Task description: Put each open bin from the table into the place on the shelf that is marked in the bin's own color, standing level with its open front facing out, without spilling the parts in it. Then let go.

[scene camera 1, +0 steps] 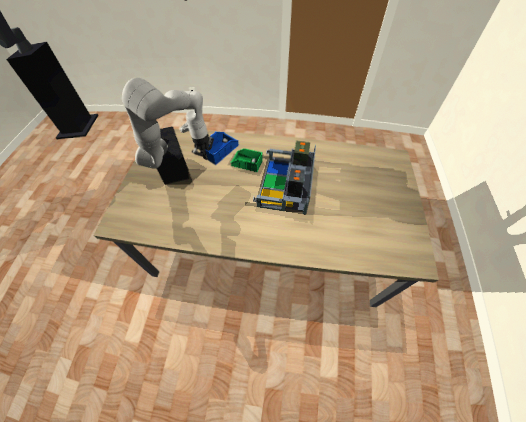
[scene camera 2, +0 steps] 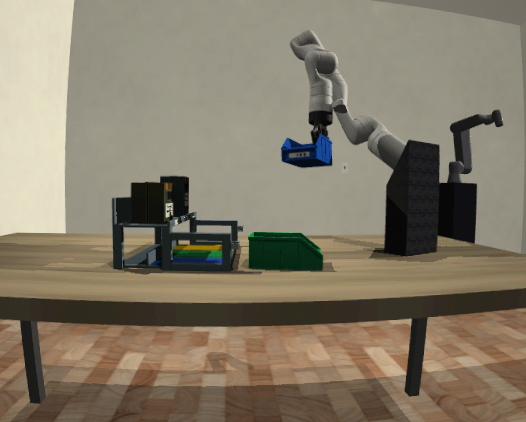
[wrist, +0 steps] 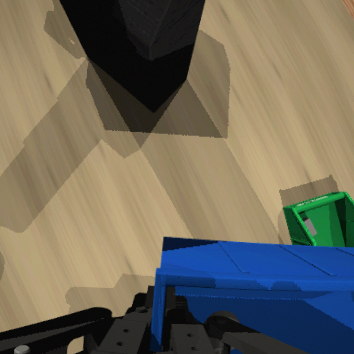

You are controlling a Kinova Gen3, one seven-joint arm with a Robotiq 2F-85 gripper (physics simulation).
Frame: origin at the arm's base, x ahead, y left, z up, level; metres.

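Seen in the pictures: gripper, between the fingertips: (scene camera 1: 207, 158) (scene camera 2: 319, 164); arm's base, origin of its link: (scene camera 2: 416, 168).
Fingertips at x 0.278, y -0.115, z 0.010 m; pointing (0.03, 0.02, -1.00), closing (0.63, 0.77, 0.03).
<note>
Pixels of each thing's top centre, then the offset from my fingertips to it. "pt": a spot on its surface instead. Level surfaces: height alone.
- blue bin, a spot on its surface: (wrist: 250, 261) pt dx -0.004, dy +0.055, dz +0.042 m
- green bin, a spot on its surface: (wrist: 325, 224) (scene camera 1: 243, 160) pt dx +0.151, dy +0.245, dz -0.264 m
- table, height of its surface: dz -0.267 m
The blue bin (scene camera 1: 223, 146) (scene camera 2: 306, 157) (wrist: 250, 261) hangs high above the table, its labelled open front toward scene camera 2. My gripper (scene camera 1: 206, 150) (scene camera 2: 318, 140) (wrist: 160, 301) is shut on one of its upright walls. The bin's contents cannot be made out. The green bin (scene camera 1: 247, 160) (scene camera 2: 282, 254) (wrist: 325, 224) stands upright on the table between the arm's base and the shelf, its sloped open front toward the base. The low shelf (scene camera 1: 310, 186) (scene camera 2: 117, 247) has blue (scene camera 1: 278, 167), green (scene camera 1: 274, 181) and yellow (scene camera 1: 272, 193) marked places side by side, without bins on them.
Dark boxes (scene camera 1: 296, 188) (scene camera 2: 149, 202) stand on the shelf's raised rear level. Rails and end posts frame the marked places. The arm's black pedestal (scene camera 1: 175, 161) (scene camera 2: 412, 200) (wrist: 145, 45) stands on the table (scene camera 1: 370, 240) (scene camera 2: 280, 285). Another arm's pedestal (scene camera 1: 47, 85) (scene camera 2: 462, 210) stands in the background.
</note>
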